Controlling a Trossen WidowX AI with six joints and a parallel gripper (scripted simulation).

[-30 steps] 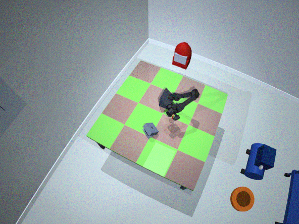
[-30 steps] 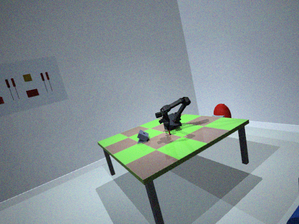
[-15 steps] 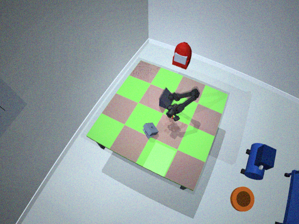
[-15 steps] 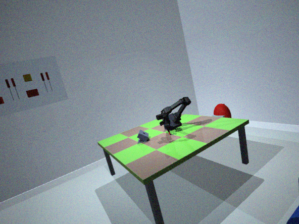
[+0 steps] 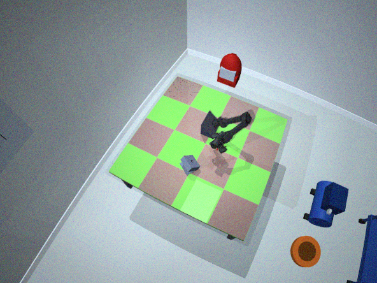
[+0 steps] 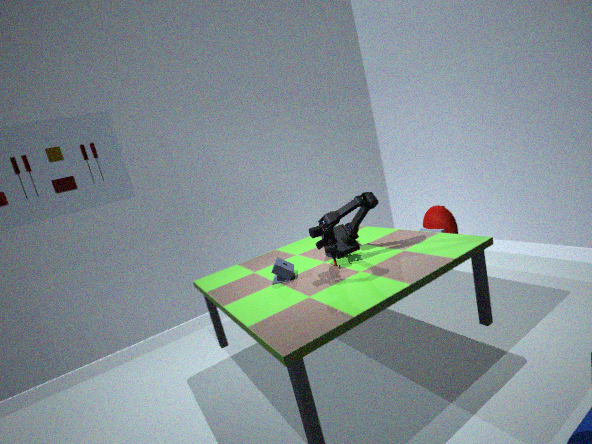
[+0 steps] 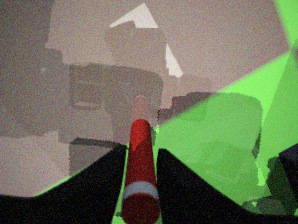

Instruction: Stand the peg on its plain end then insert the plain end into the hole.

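Now: the grey sloped panel 24 cm ahead of my gripper tip, 17 cm to the right of it and 2 cm above it. Round my gripper tip: red peg (2 cm above).
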